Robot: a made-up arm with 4 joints.
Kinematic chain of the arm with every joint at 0, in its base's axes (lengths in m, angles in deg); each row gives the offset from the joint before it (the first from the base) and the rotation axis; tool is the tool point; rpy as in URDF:
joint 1: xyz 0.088 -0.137 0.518 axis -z
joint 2: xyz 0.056 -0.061 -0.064 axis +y
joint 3: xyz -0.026 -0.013 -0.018 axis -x
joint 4: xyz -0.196 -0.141 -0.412 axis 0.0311 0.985 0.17
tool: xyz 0.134 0.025 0.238 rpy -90 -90 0
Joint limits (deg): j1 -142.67..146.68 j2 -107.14..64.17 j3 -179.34..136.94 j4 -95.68..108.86
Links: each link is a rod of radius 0.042 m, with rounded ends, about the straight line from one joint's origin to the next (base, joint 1, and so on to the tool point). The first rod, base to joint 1, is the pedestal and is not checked.
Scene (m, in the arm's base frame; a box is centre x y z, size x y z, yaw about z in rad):
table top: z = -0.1
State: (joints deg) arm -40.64 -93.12 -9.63 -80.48
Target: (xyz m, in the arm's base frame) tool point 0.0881 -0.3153 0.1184
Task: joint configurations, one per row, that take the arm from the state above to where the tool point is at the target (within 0.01 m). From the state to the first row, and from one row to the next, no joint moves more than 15 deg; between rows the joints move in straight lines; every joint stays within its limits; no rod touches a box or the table.
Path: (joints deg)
1: -35.47 -79.81 -8.97 -72.48
2: -30.30 -66.50 -8.31 -64.48
3: -25.13 -53.19 -7.64 -56.48
4: -19.96 -39.89 -6.98 -48.49

